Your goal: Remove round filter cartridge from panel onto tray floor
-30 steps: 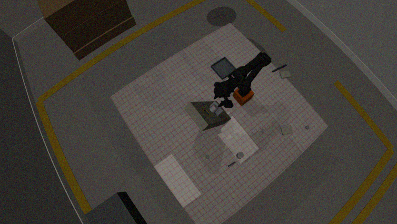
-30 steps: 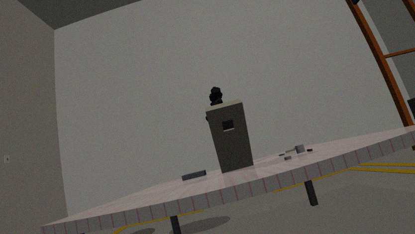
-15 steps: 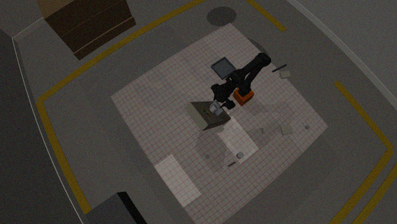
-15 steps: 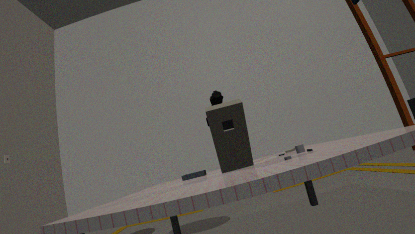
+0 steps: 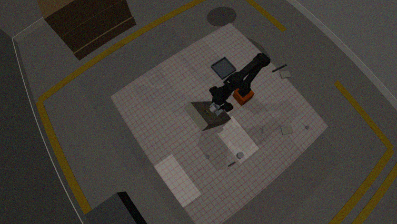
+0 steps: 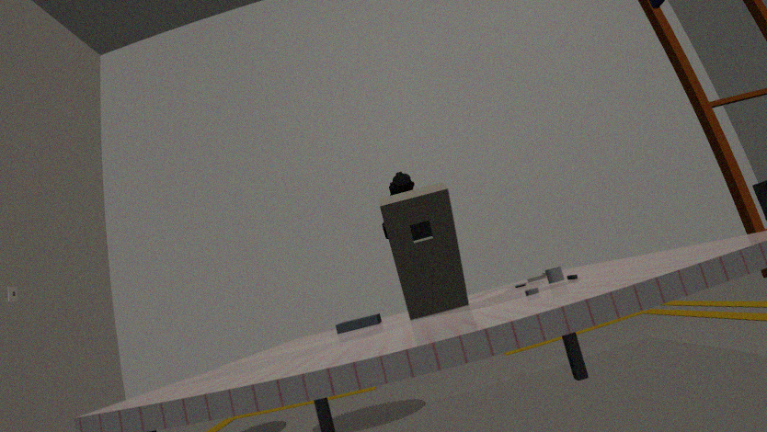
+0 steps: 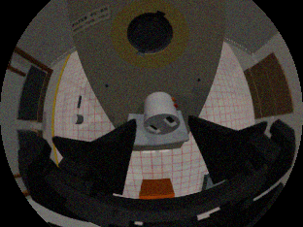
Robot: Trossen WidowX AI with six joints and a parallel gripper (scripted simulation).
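The round filter cartridge lies 1 cm ahead of my gripper tip and 2 cm below it. From my gripper tip the other things lie so: dark bar 11 cm ahead, 37 cm to the left, 21 cm below; service panel 5 cm ahead, 1 cm to the left, 4 cm below; tray 33 cm behind, 28 cm to the right, 20 cm below.
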